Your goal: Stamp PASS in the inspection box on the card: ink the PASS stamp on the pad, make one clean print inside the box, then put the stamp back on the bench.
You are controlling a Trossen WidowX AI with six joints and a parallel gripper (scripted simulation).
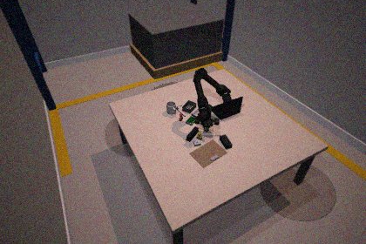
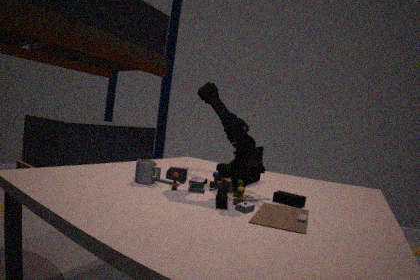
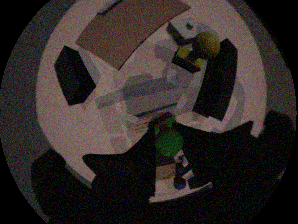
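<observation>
Right now my gripper tip is right at the green-knobbed stamp. From my gripper tip the other things lie so: grey piece 140 mm ahead, 80 mm to the left, 10 mm below; then long dark block 120 mm ahead, 20 mm to the right, 10 mm below; then yellow-knobbed stamp 100 mm ahead, 40 mm to the left.
</observation>
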